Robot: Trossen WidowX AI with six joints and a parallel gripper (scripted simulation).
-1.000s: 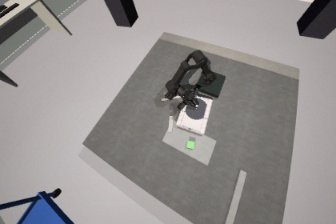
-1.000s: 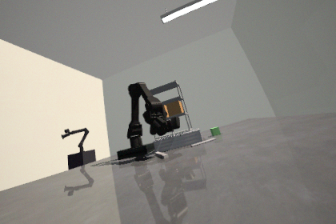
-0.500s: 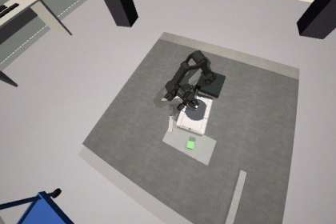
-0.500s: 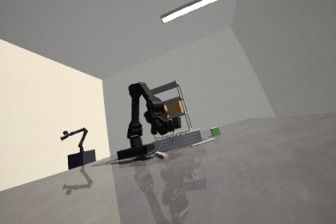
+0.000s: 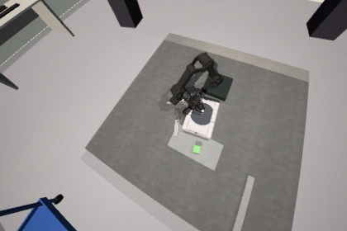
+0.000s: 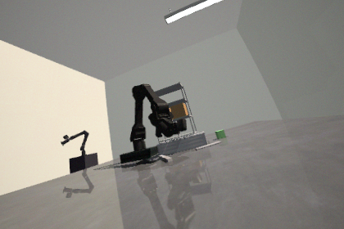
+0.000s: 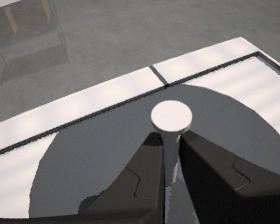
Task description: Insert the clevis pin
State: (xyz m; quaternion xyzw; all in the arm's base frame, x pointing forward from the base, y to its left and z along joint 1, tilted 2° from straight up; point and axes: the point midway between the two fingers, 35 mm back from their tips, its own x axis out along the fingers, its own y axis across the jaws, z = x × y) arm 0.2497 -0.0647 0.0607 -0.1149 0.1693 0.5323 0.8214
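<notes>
Right now the steel tray is 40 mm below my gripper tip, 10 mm to the right of it and 10 mm ahead of it. Also, from my gripper tip: dark aluminium disc (30 mm below); then green block (230 mm ahead, 70 mm below, 20 mm to the left); then steel clevis pin (10 mm below).
</notes>
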